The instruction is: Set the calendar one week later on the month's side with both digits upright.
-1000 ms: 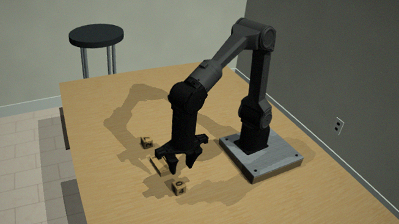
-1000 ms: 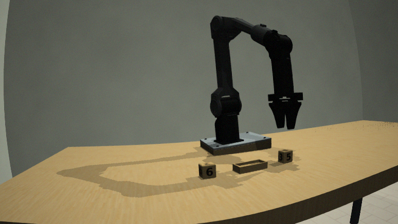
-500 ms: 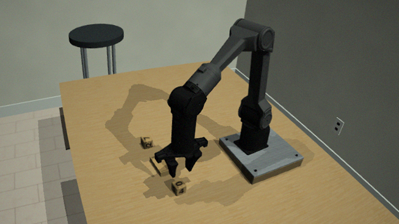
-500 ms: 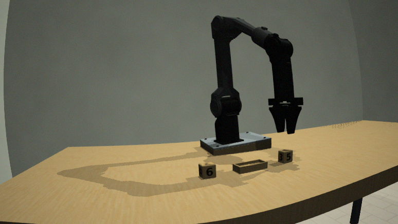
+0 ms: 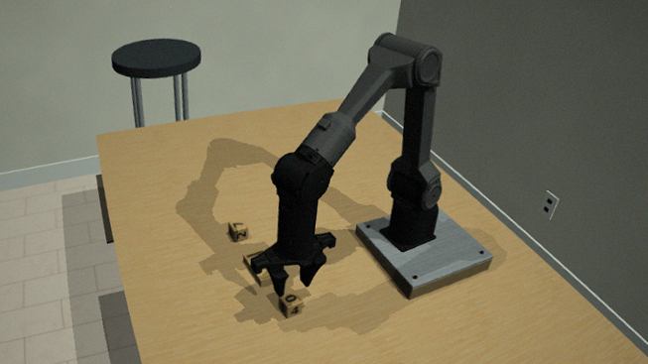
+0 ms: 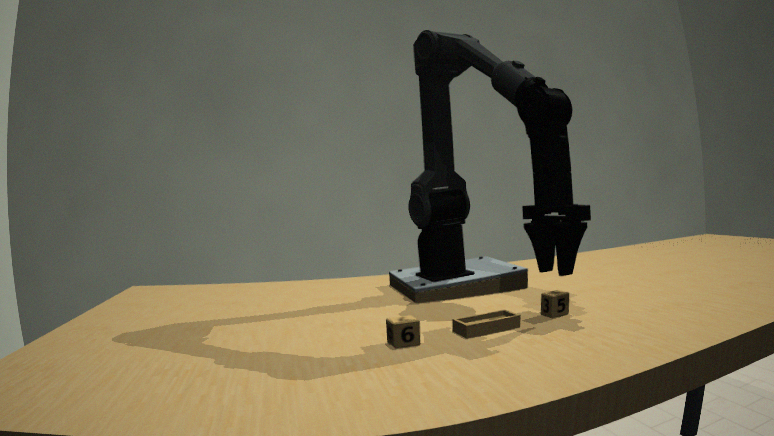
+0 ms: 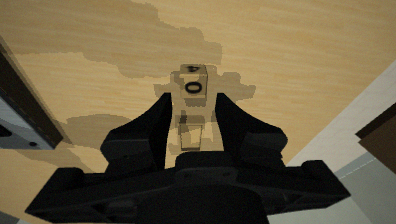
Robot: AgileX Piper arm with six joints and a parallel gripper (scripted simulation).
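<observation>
Right now the small wooden tray is 11 cm to the right of my hand and 5 cm below it.
</observation>
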